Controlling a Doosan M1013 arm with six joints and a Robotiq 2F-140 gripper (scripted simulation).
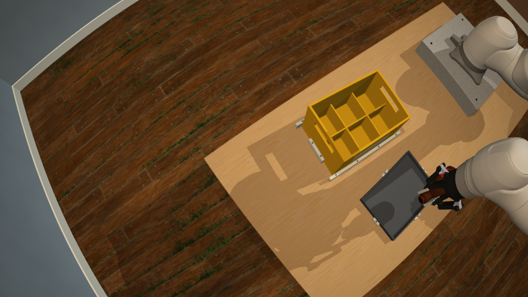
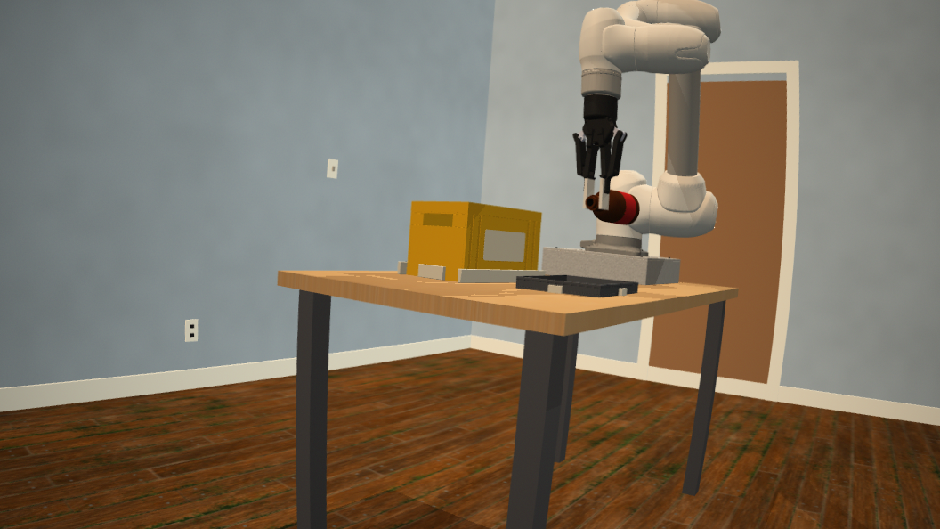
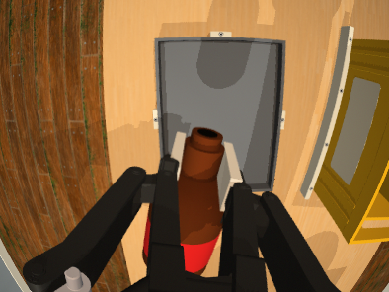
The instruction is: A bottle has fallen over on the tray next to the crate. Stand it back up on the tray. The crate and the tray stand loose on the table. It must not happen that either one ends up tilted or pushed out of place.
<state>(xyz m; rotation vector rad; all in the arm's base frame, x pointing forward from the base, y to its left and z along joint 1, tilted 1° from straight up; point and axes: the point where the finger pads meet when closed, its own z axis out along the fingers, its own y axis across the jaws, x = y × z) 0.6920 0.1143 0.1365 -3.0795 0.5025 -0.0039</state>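
The bottle lies 5 cm behind my hand, 2 cm to the left of it and 2 cm below it. Round my hand: yellow crate: 5 cm behind, 31 cm to the right, 13 cm below; then dark grey tray: 2 cm behind, 3 cm to the right, 20 cm below.
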